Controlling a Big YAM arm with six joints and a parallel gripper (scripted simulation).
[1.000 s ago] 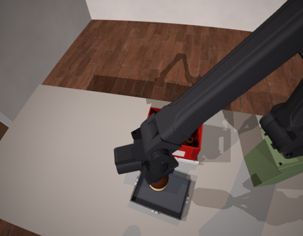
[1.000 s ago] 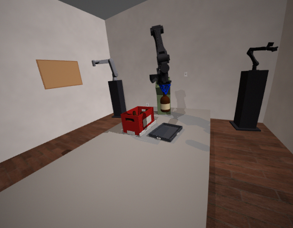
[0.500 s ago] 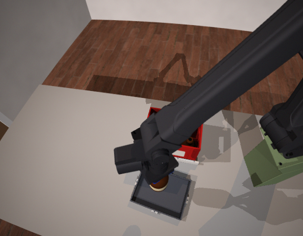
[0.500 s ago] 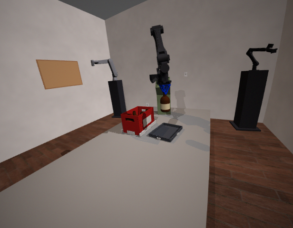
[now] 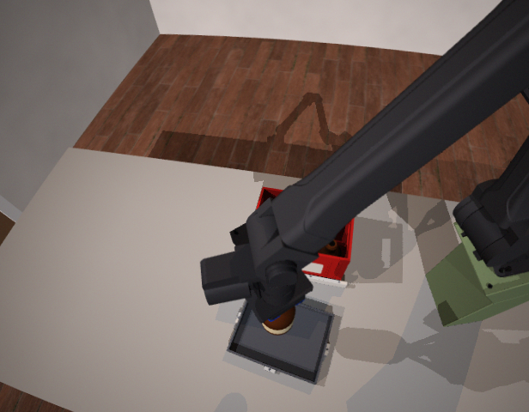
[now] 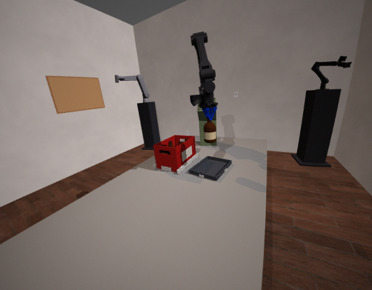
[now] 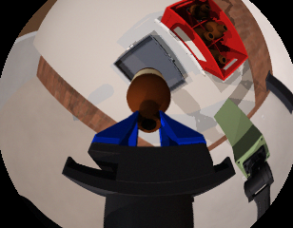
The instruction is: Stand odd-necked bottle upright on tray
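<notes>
The brown bottle lies 60 mm below my hand. Also, from my hand: dark grey tray: 320 mm below, 10 mm behind; then crate: 270 mm to the right, 250 mm below, 60 mm behind.
</notes>
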